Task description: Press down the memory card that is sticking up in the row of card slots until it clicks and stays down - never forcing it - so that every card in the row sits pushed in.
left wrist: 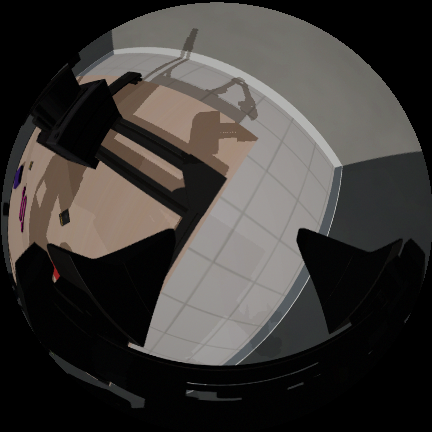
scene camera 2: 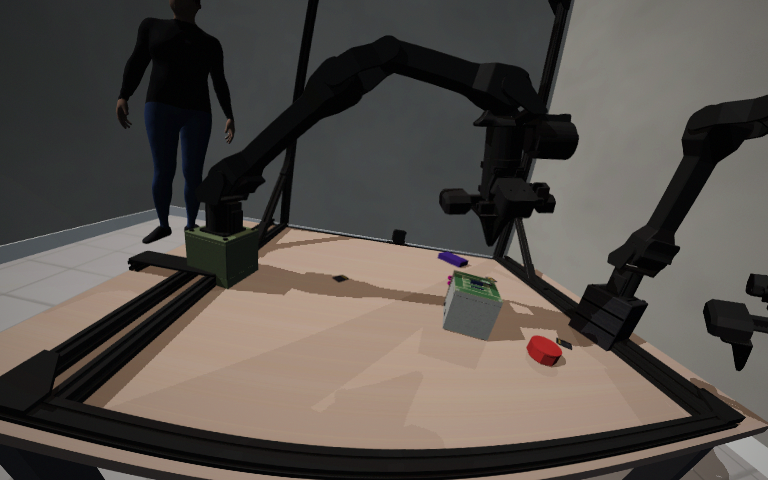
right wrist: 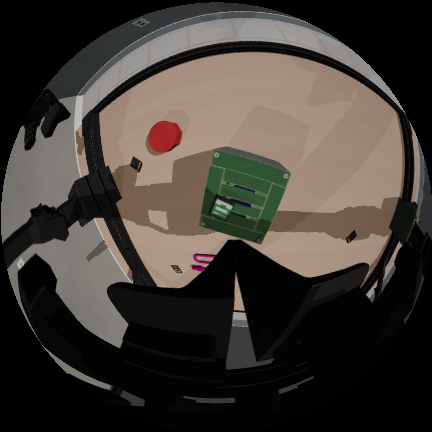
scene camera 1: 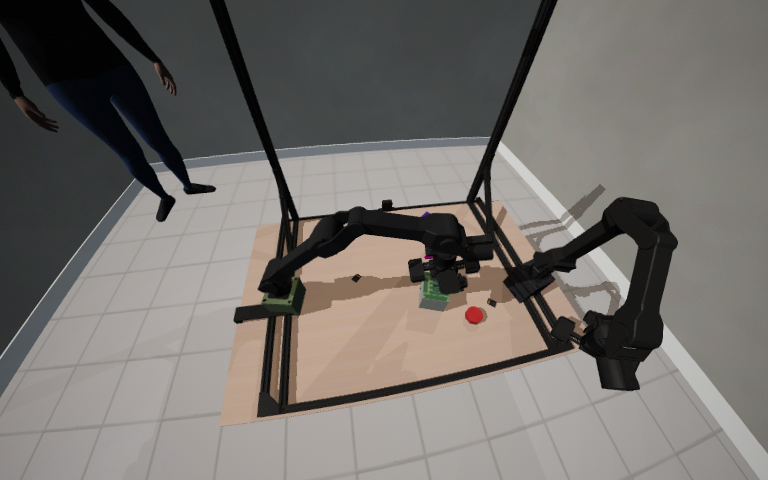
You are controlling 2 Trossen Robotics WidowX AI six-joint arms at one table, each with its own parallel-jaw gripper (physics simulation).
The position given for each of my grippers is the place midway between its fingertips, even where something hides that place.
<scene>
My left gripper (scene camera 1: 582,350) is open and holds nothing. My right gripper (scene camera 2: 489,245) is shut and holds nothing. Also in view: a red round button (scene camera 2: 543,350).
The red round button also shows in the right wrist view (right wrist: 164,135). My left gripper also shows in the left wrist view (left wrist: 239,235). My right gripper also shows in the right wrist view (right wrist: 233,245) and in scene camera 1 (scene camera 1: 441,275).
</scene>
